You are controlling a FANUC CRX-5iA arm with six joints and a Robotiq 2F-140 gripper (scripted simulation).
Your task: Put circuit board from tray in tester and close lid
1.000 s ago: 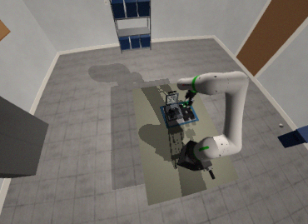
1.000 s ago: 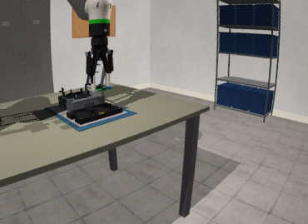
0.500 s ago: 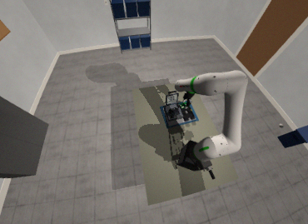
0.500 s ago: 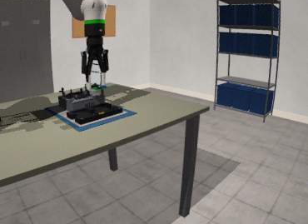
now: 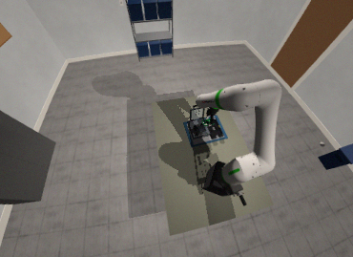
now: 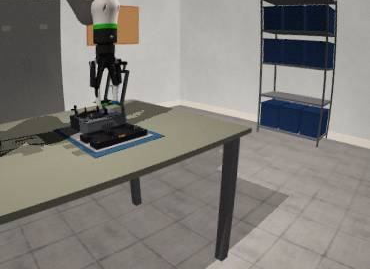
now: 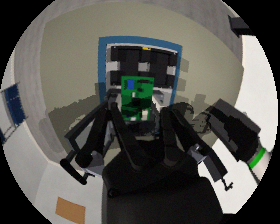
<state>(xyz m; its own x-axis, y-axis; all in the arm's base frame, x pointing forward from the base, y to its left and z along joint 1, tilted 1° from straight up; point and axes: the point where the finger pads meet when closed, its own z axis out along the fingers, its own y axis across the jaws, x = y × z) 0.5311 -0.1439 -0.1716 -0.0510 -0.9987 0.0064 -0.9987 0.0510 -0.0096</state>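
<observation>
My gripper is now 1 cm past the tester plate, 10 cm to the right of it and 8 cm above it. Also, from my hand: tester lid (11 cm ahead, 8 cm to the left, 4 cm above); green circuit board (2 cm below).
</observation>
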